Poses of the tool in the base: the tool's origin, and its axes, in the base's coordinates. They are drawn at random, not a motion.
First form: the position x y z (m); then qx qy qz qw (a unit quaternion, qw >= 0).
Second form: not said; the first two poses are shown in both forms.
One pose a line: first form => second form
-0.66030 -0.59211 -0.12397 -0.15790 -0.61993 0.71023 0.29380 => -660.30 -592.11 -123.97 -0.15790 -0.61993 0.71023 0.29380
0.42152 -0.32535 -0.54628 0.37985 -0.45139 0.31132 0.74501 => 421.52 -325.35 -546.28 0.37985 -0.45139 0.31132 0.74501
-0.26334 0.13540 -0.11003 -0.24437 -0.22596 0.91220 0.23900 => -263.34 135.40 -110.03 -0.24437 -0.22596 0.91220 0.23900
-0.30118 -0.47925 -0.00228 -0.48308 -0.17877 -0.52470 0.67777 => -301.18 -479.25 -2.28 -0.48308 -0.17877 -0.52470 0.67777
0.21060 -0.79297 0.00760 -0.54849 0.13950 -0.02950 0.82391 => 210.60 -792.97 7.60 -0.54849 0.13950 -0.02950 0.82391
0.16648 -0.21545 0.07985 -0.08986 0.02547 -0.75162 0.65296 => 166.48 -215.45 79.85 -0.08986 0.02547 -0.75162 0.65296
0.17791 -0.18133 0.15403 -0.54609 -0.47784 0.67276 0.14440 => 177.91 -181.33 154.03 -0.54609 -0.47784 0.67276 0.14440
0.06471 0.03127 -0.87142 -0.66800 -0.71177 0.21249 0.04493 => 64.71 31.27 -871.42 -0.66800 -0.71177 0.21249 0.04493
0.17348 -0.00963 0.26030 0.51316 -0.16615 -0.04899 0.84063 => 173.48 -9.63 260.30 0.51316 -0.16615 -0.04899 0.84063
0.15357 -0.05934 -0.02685 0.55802 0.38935 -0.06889 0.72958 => 153.57 -59.34 -26.85 0.55802 0.38935 -0.06889 0.72958
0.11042 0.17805 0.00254 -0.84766 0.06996 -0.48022 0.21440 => 110.42 178.05 2.54 -0.84766 0.06996 -0.48022 0.21440
